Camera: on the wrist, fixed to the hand. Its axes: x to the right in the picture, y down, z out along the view.
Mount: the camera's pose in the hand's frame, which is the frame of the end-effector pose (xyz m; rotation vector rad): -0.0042 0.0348 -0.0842 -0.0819 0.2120 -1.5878
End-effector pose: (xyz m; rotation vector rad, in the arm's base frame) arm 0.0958 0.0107 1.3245 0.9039 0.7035 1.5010
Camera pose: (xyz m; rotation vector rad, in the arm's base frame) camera 0.0059 0.0076 1.3097 -0.0586 1.0901 0.1648
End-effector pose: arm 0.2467 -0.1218 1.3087 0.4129 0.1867 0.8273
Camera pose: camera 0.1936 -0.0801 1.2474 0.0078 0.5668 -0.6920
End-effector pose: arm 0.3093 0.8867 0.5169 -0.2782 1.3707 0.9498
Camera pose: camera 0.2260 0.8497 0.5131 -1.2961 0.8510 -0.3773
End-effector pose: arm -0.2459 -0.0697 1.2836 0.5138 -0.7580 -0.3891
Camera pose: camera -0.1820 -0.0144 1.2494 0.9954 0.0309 -1.7846
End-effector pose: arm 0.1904 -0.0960 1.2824 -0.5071 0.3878 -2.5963
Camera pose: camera 0.1724 -0.1084 1.1938 0.3518 -0.0561 1.9903
